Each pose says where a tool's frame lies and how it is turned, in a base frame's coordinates. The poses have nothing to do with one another.
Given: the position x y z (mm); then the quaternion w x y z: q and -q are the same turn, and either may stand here.
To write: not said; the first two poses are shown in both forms.
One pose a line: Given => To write
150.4 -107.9 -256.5 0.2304 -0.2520 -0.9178 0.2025 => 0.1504 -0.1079 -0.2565 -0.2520 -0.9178 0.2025 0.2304
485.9 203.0 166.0 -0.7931 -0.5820 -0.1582 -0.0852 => 0.4859 0.2030 0.1660 0.5820 0.1582 0.0852 0.7931
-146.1 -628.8 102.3 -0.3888 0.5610 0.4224 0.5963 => -0.1461 -0.6288 0.1023 -0.5610 -0.4224 -0.5963 0.3888
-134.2 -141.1 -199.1 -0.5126 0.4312 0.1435 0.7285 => -0.1342 -0.1411 -0.1991 -0.4312 -0.1435 -0.7285 0.5126
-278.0 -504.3 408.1 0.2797 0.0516 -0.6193 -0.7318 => -0.2780 -0.5043 0.4081 0.0516 -0.6193 -0.7318 0.2797
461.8 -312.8 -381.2 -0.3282 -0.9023 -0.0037 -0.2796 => 0.4618 -0.3128 -0.3812 0.9023 0.0037 0.2796 0.3282
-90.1 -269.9 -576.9 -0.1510 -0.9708 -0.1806 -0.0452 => -0.0901 -0.2699 -0.5769 0.9708 0.1806 0.0452 0.1510
